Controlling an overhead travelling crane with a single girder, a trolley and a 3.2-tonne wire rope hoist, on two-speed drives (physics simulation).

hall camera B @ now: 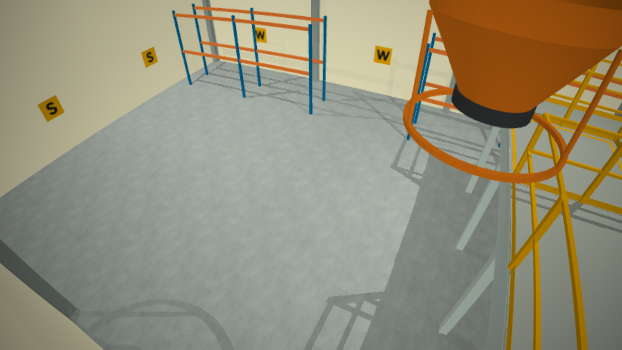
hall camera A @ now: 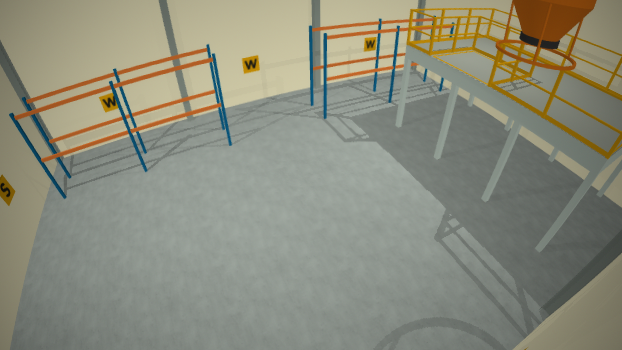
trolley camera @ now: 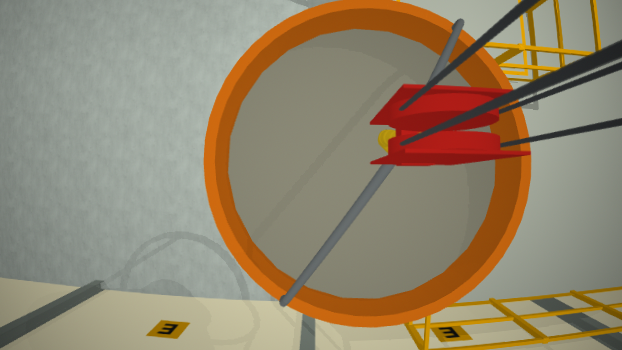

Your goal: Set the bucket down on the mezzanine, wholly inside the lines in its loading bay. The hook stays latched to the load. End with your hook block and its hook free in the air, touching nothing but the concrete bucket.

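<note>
The orange concrete bucket (hall camera A: 550,17) (hall camera B: 515,60) (trolley camera: 217,160) hangs upright with its foot ring (hall camera B: 515,177) in the air. It overlaps the mezzanine's open edge and railing in hall camera B. The red hook block (trolley camera: 445,111) is above the bucket's mouth in the trolley camera. My yellow hook (trolley camera: 386,140), mostly hidden under the block, holds the bucket's grey bail (trolley camera: 340,230). The mezzanine (hall camera A: 500,105) (hall camera B: 605,280) (trolley camera: 575,200) has a thin yellow line (hall camera A: 460,70) at a railing gap. I cannot make out the bay's full outline.
Yellow railings (hall camera A: 552,95) (hall camera B: 535,240) (trolley camera: 515,317) stand on the mezzanine, close to the bucket in the pictures. A blue and orange rack (hall camera A: 221,95) (hall camera B: 310,70) stands by the wall, and a second rack (hall camera A: 325,75) stands near the mezzanine. Ring-shaped shadows lie on the floor.
</note>
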